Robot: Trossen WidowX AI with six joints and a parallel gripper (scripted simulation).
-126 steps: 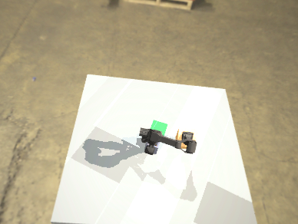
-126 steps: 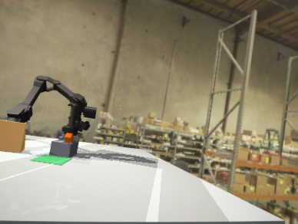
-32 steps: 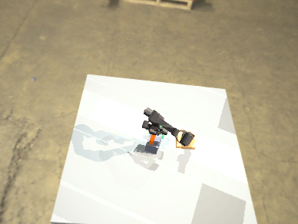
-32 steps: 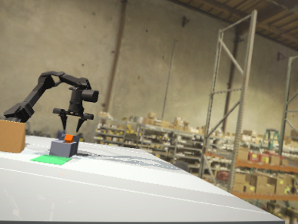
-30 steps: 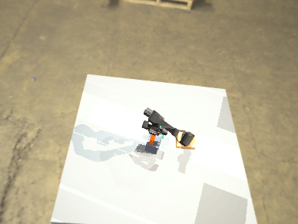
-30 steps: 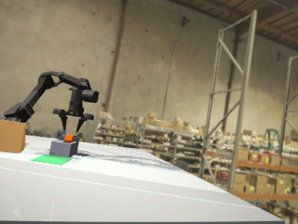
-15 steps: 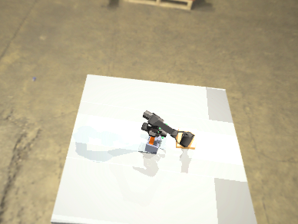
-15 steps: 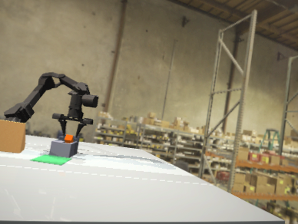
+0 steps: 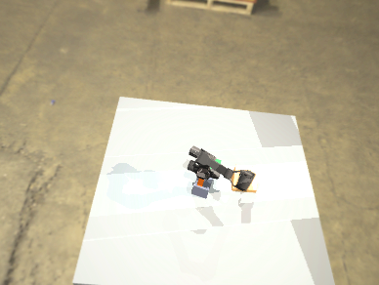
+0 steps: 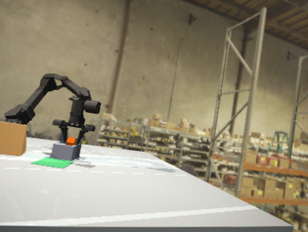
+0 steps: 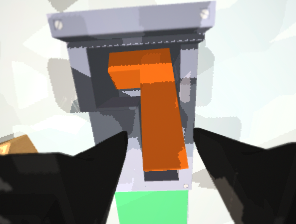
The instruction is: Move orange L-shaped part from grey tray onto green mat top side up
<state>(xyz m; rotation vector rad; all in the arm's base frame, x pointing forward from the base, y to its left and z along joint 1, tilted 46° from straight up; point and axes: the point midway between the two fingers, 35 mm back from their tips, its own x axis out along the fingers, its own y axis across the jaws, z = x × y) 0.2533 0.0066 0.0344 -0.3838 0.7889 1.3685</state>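
Right now the orange L-shaped part is 1 cm behind my gripper tip, 4 cm to the left of it and 3 cm below it. From my gripper tip the other things lie so: green mat 5 cm behind, 14 cm to the right, 8 cm below.
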